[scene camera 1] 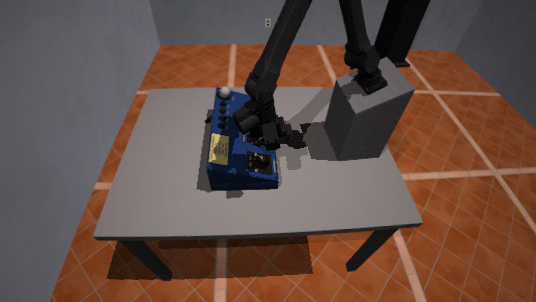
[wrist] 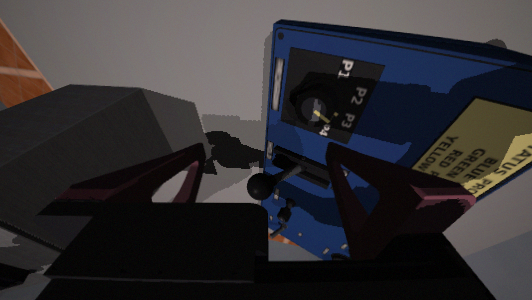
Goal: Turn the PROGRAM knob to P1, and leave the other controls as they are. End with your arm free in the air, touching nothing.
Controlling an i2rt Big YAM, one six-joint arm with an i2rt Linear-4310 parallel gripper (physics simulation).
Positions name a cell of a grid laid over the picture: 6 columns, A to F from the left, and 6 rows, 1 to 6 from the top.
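Observation:
Wrist view: the gripper (wrist: C3) and a cycle lever (wrist: C4) are visible.

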